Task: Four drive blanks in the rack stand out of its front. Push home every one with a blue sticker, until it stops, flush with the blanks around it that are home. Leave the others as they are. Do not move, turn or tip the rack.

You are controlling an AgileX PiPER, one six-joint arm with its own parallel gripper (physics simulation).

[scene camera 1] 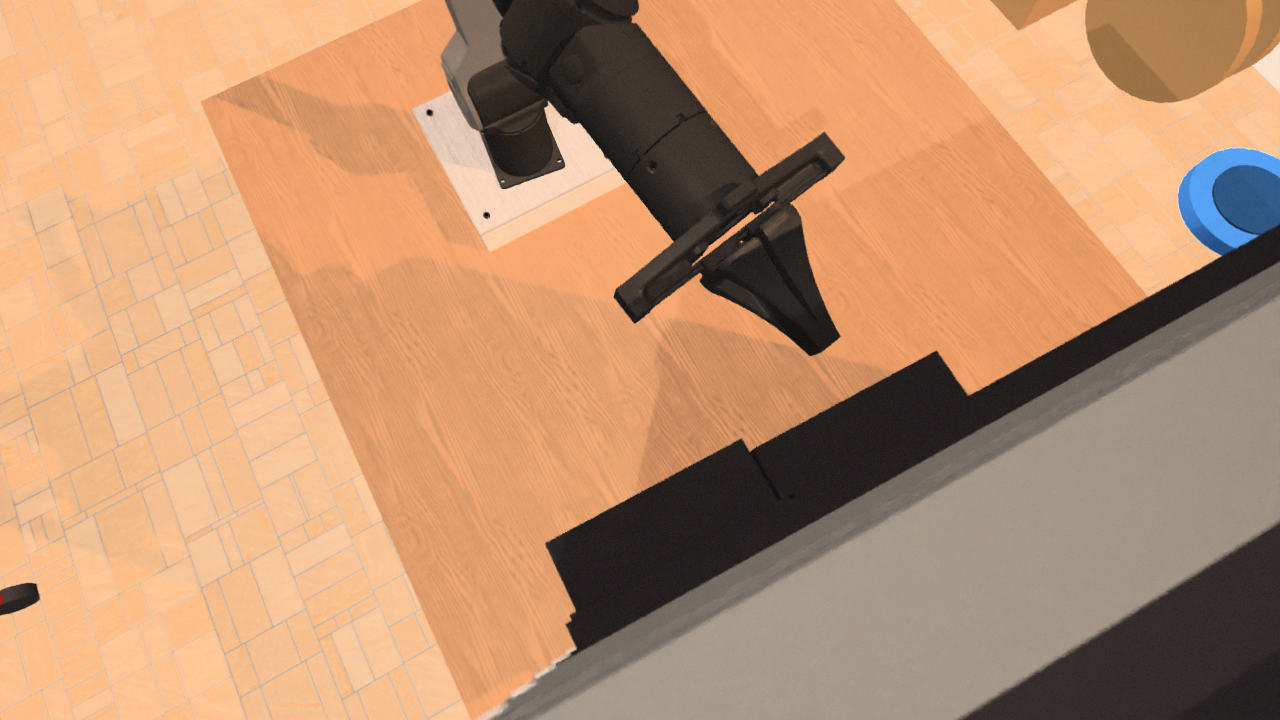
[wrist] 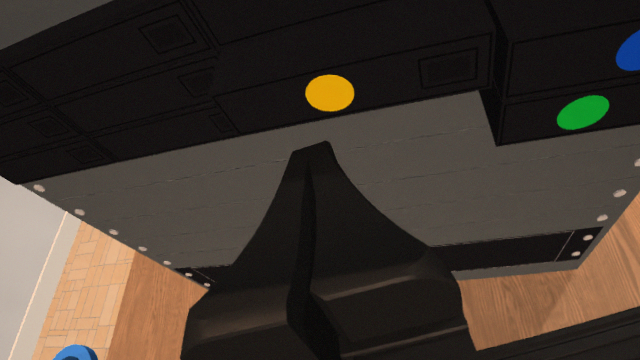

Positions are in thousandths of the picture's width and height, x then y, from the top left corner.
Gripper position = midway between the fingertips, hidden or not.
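Observation:
Gripper (scene camera 1: 644, 481) visible; same gripper (wrist: 498, 465) visible here also. A rack (scene camera 1: 851, 735) is in sight, and the wrist view too contains the rack (wrist: 177, 343).

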